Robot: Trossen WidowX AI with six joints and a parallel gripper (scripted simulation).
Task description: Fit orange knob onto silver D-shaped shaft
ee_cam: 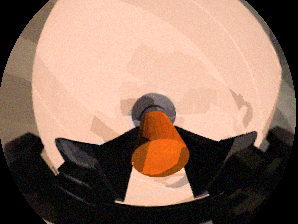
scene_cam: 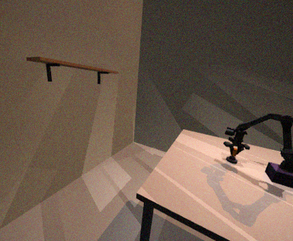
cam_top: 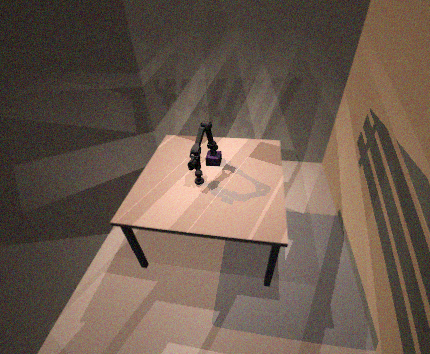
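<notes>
Right now the round dark pedestal is 40 mm below my gripper tip. The rest, counted from my gripper tip: orange knob: 30 mm above.
</notes>
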